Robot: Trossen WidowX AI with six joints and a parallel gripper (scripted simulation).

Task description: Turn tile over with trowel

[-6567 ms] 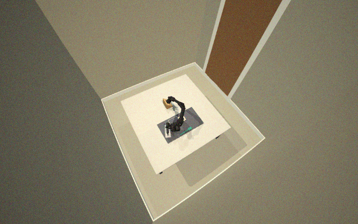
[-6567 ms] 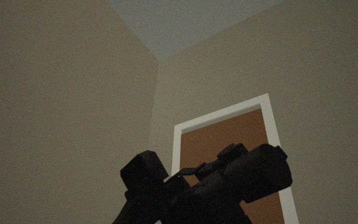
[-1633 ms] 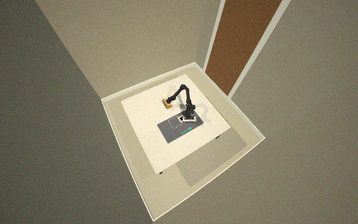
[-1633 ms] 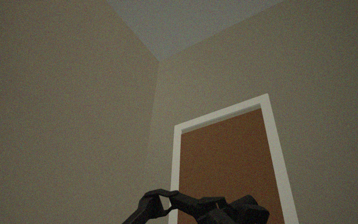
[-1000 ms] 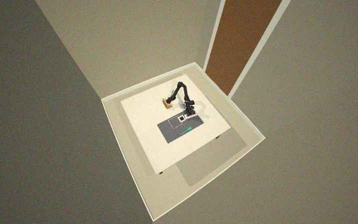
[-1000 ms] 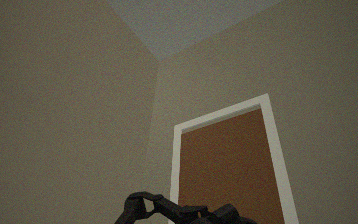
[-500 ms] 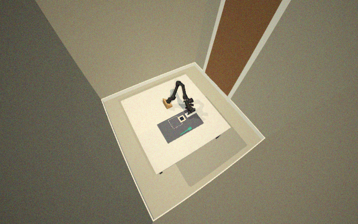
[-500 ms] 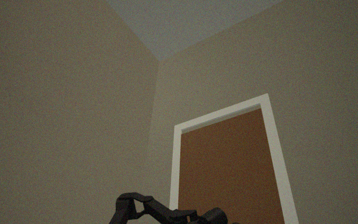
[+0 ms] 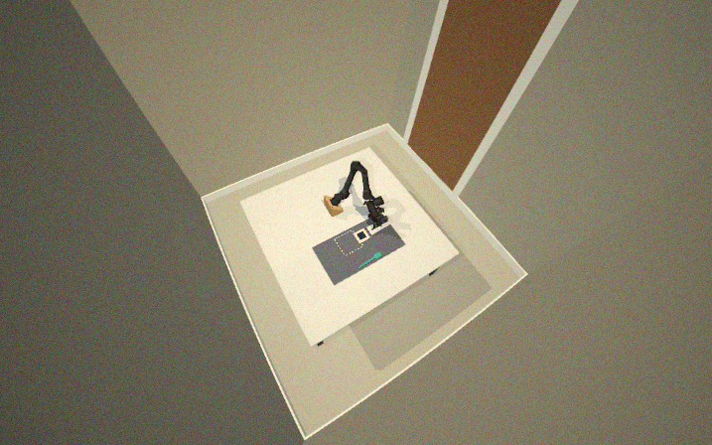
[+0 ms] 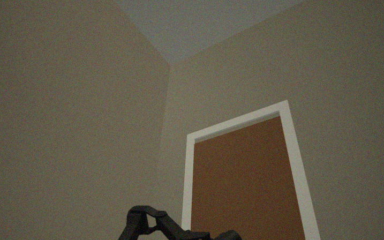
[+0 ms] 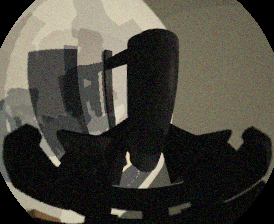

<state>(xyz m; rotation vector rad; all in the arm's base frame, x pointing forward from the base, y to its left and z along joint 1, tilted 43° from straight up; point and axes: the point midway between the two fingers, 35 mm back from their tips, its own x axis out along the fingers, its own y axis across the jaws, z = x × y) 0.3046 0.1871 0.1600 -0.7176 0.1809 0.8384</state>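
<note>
Now: gripper tip 1 cm past the tan tile, 15 cm to the left of it and 7 cm above it. Round my gripper tip: dark grey mat 7 cm ahead, 20 cm to the right, 9 cm below; green trowel 20 cm ahead, 16 cm to the right, 7 cm below; small trowel 2 cm behind, 1 cm to the right, 1 cm below.
</note>
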